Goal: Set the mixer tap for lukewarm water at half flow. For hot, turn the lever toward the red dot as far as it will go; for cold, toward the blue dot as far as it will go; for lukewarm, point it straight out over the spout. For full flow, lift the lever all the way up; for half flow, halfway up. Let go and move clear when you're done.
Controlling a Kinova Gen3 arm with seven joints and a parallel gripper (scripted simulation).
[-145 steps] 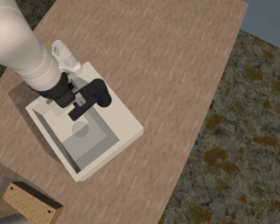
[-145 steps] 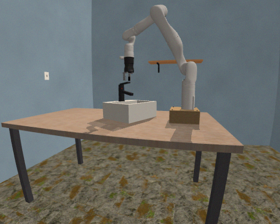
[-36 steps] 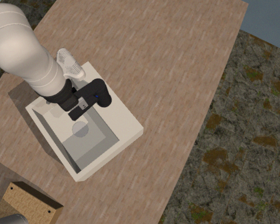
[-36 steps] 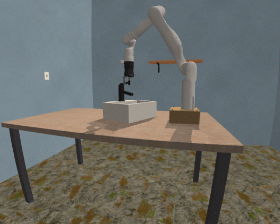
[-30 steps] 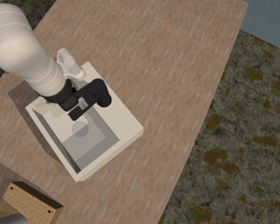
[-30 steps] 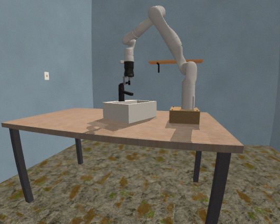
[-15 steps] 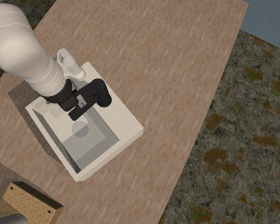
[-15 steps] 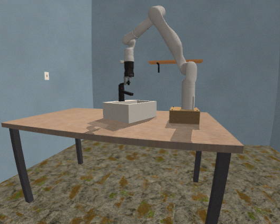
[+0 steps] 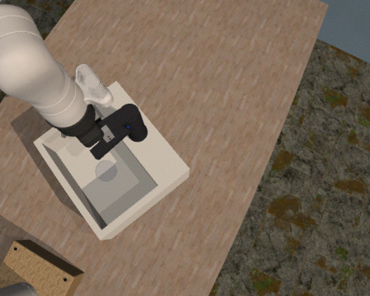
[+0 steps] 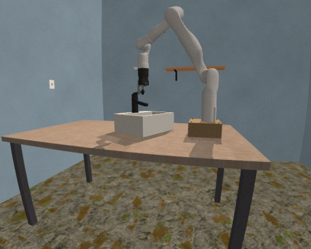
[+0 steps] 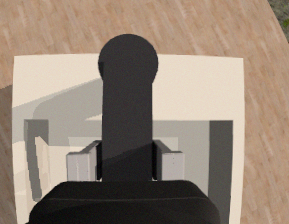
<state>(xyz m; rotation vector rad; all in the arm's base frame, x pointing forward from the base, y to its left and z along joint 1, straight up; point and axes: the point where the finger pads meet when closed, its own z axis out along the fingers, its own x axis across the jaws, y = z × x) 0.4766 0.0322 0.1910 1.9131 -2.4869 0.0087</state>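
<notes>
Now: the lever 2 cm ahead of my hand and 1 cm to the right of it. From my hand the other things lie so: white sink basin: 24 cm below, 5 cm behind, 1 cm to the left; then black mixer tap: 5 cm below, 4 cm ahead, 1 cm to the right.
</notes>
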